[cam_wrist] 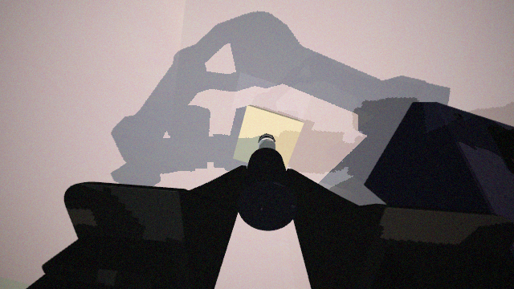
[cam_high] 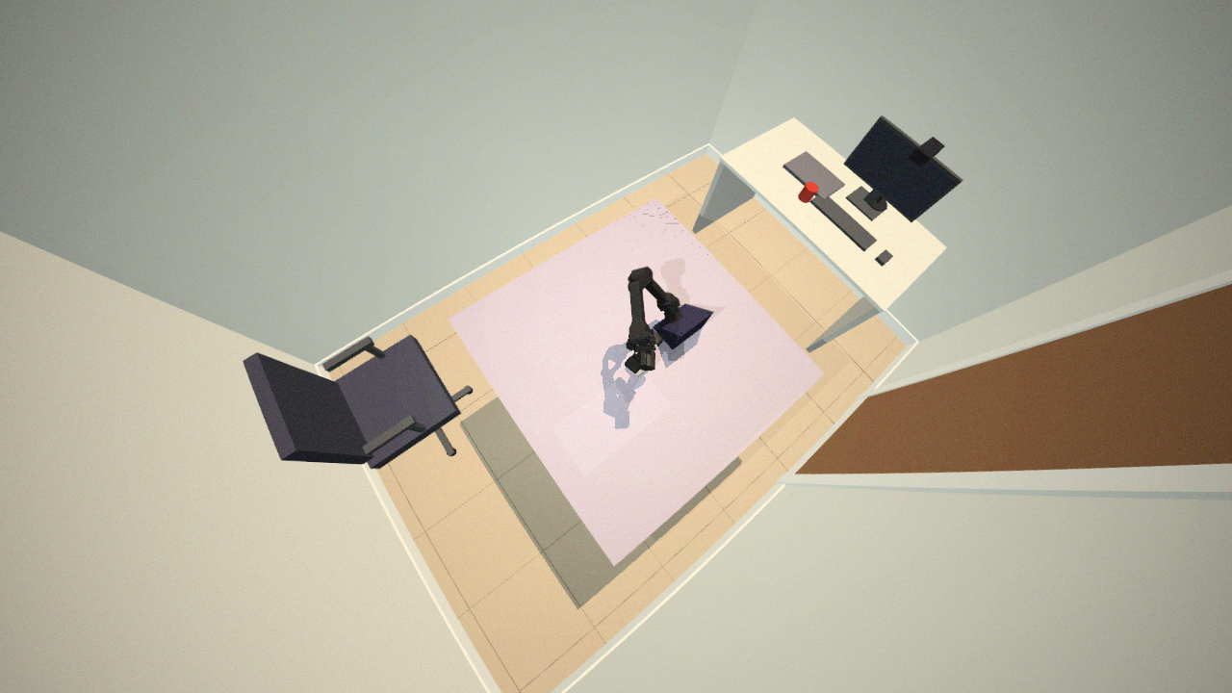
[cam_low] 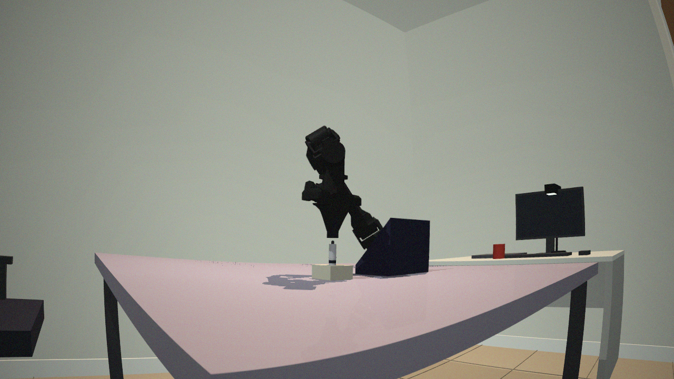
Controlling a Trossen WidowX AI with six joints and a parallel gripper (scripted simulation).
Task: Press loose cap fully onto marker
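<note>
The marker is 50 mm below my gripper tip. Round my gripper tip: cream holder block 110 mm below; dark marker cap 10 mm above.
</note>
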